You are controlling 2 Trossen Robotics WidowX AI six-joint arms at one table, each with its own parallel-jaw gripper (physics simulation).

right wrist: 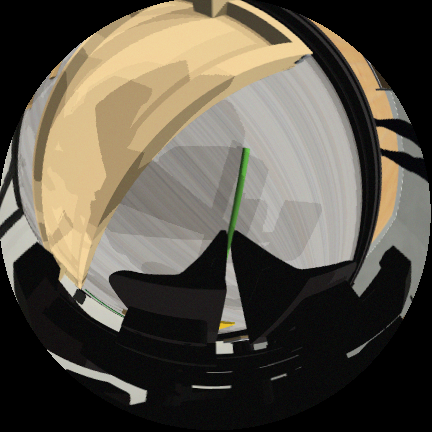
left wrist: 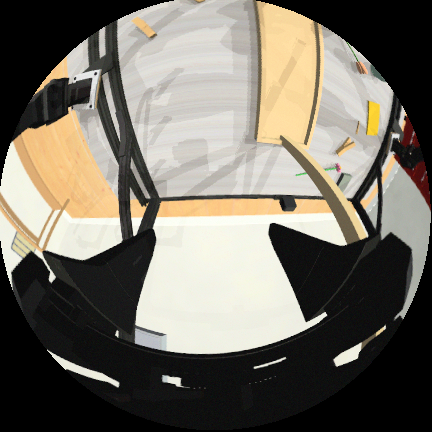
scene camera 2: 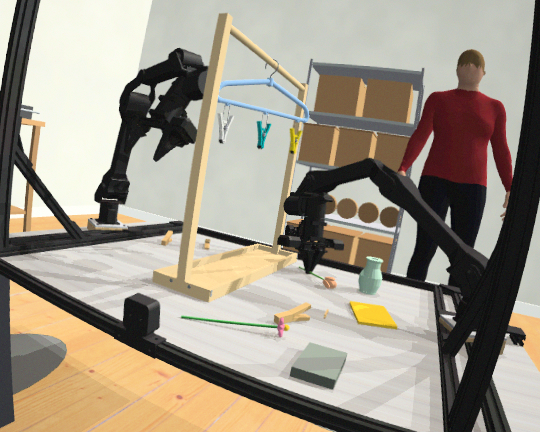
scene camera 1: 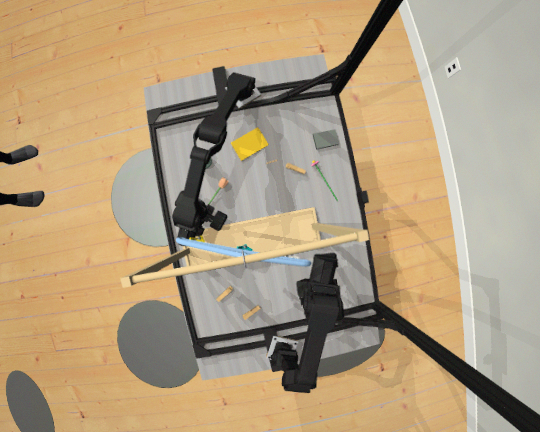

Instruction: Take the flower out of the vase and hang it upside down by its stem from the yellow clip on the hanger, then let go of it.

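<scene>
The flower has a peach head and a green stem and lies outside the vase. The green vase stands upright beside it. My right gripper is at table height, shut on the flower's stem; the stem's free end sticks out past the fingertips in the right wrist view. The yellow clip hangs at one end of the blue hanger, high above the table. My left gripper is open and empty, raised beside the rack.
The wooden rack carries the hanger, with teal and white clips. A pink flower, wooden pieces, a yellow pad and a grey-green block lie on the table.
</scene>
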